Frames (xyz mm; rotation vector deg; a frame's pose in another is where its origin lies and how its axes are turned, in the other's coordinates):
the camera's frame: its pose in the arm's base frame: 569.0 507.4 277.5 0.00 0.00 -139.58
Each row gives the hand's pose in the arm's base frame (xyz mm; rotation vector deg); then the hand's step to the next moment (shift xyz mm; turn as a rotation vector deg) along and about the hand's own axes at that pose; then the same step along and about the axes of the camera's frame.
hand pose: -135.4 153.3 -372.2 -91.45 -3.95 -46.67
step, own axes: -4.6 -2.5 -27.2 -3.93 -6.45 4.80
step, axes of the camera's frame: 27.1 5.5 -1.2 -1.76 -8.04 3.52
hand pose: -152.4 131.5 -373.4 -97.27 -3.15 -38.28
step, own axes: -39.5 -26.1 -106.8 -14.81 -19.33 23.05
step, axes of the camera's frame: 115.9 4.4 14.1 -11.73 -30.25 8.45
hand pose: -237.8 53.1 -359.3 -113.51 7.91 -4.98
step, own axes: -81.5 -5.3 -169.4 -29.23 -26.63 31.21
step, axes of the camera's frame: 168.3 41.0 73.2 -9.91 -47.94 11.89
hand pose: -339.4 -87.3 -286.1 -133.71 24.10 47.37
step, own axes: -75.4 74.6 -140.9 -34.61 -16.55 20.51
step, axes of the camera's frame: 113.0 89.1 101.9 2.26 -39.80 17.42
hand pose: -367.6 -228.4 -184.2 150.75 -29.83 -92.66
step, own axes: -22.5 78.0 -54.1 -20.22 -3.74 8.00
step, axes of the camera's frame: 36.9 68.6 58.8 3.98 -17.30 13.10
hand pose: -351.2 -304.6 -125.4 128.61 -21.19 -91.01
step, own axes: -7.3 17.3 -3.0 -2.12 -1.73 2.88
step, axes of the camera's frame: 7.6 9.4 14.7 1.29 -3.75 0.18
